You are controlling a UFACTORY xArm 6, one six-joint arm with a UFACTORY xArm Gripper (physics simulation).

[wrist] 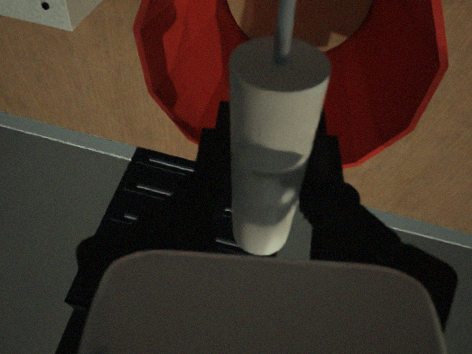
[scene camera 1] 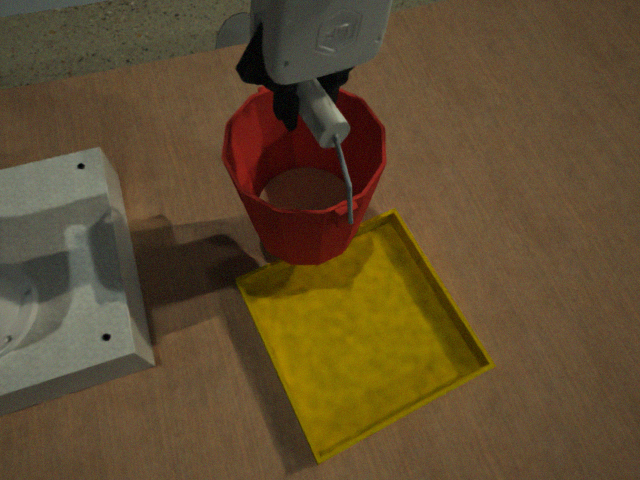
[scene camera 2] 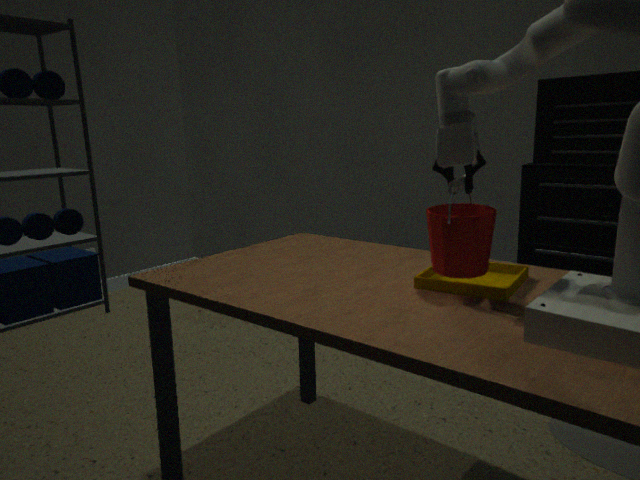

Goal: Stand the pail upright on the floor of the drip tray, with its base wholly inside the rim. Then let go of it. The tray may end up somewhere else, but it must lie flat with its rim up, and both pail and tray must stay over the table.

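Frame: origin at the arm's base, x ahead, y left, z up, level; metres.
Seen in the pictures: gripper, fingertip midpoint: (wrist: pixel 269 125) (scene camera 1: pixel 303 114) (scene camera 2: pixel 461 193); arm's base, origin of the base link: (scene camera 2: pixel 636 295).
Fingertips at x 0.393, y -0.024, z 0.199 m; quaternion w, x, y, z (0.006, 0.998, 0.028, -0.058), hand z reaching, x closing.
Offsets run from my fingertips to a thing's top centre. Level surfaces: height alone.
The red pail (scene camera 1: pixel 310 235) (scene camera 2: pixel 460 242) (wrist: pixel 395 105) hangs upright by its handle. My gripper (scene camera 1: pixel 313 105) (scene camera 2: pixel 459 187) (wrist: pixel 269 125) is shut on the pale cylindrical handle grip {dx +0.003, dy +0.000, dz +0.044 m} (scene camera 1: pixel 324 119) (wrist: pixel 270 135), above the pail's mouth. The yellow drip tray {dx +0.017, dy -0.157, dz -0.245 m} (scene camera 1: pixel 361 335) (scene camera 2: pixel 434 286) lies flat, rim up. In scene camera 1 the pail's lower part overlaps the tray's back rim, and shadow falls on the tray's back part. In scene camera 2 the pail's base shows in front of the tray's floor. The gap under the base cannot be judged. The tray does not show in the wrist view.
The robot's pale base block (scene camera 1: pixel 56 372) (scene camera 2: pixel 568 330) (wrist: pixel 35 11) stands on the wooden table {dz -0.279 m} (scene camera 1: pixel 516 155) (scene camera 2: pixel 310 289) (wrist: pixel 55 85), left of the tray in scene camera 1. The table's back edge runs behind the pail there. A dark cabinet (scene camera 2: pixel 568 201) and a shelf rack (scene camera 2: pixel 86 144) stand beyond the table.
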